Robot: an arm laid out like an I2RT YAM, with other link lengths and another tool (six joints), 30 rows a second.
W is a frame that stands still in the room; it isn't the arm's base.
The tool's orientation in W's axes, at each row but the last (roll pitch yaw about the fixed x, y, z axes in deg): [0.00 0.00 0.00]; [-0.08 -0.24 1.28]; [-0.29 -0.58 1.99]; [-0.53 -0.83 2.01]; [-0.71 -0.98 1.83]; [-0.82 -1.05 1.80]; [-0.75 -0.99 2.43]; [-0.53 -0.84 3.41]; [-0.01 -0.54 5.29]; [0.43 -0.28 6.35]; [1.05 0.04 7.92]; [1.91 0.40 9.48]
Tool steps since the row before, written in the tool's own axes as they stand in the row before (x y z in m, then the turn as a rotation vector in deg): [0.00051 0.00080 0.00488 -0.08 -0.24 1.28]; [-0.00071 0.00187 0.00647 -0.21 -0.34 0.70]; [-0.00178 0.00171 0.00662 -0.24 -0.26 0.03]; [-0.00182 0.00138 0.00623 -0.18 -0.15 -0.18]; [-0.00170 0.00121 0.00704 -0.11 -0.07 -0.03]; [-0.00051 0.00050 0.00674 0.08 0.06 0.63]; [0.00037 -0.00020 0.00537 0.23 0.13 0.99]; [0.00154 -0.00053 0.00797 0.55 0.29 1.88]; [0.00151 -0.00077 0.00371 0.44 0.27 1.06]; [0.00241 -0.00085 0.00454 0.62 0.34 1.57]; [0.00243 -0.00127 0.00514 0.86 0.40 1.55]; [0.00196 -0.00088 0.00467 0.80 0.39 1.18]
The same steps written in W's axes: [0.00051 0.00080 0.00488 -0.08 -0.24 1.28]; [-0.00078 0.00186 0.00646 -0.21 -0.34 0.70]; [-0.00191 0.00168 0.00659 -0.23 -0.27 0.03]; [-0.00196 0.00137 0.00619 -0.17 -0.16 -0.18]; [-0.00186 0.00124 0.00699 -0.11 -0.07 -0.03]; [-0.00065 0.00058 0.00672 0.07 0.07 0.63]; [0.00028 -0.00012 0.00538 0.21 0.15 0.99]; [0.00145 -0.00037 0.00800 0.50 0.34 1.89]; [0.00154 -0.00063 0.00372 0.40 0.31 1.06]; [0.00247 -0.00061 0.00455 0.57 0.39 1.58]; [0.00260 -0.00102 0.00511 0.80 0.49 1.56]; [0.00214 -0.00069 0.00462 0.74 0.48 1.19]
